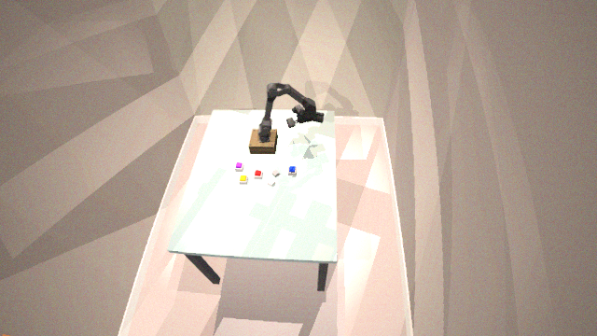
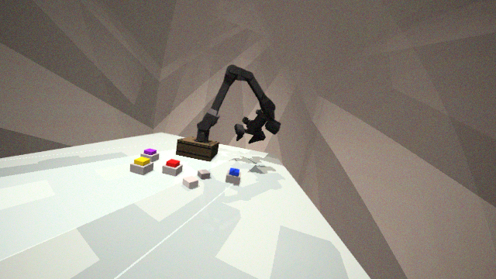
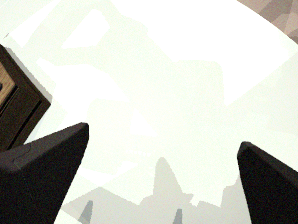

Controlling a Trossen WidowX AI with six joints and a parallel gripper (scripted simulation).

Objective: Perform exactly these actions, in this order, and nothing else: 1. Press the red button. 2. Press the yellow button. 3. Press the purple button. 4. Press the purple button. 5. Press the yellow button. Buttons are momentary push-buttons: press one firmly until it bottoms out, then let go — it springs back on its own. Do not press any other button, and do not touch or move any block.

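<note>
My gripper tip is 34 cm short of the red button, 26 cm to the left of it and 5 cm above it. Round my gripper tip: blue button (34 cm ahead, 6 cm to the right, 5 cm below); purple button (27 cm ahead, 38 cm to the right, 5 cm below); yellow button (37 cm ahead, 35 cm to the right, 5 cm below).
</note>
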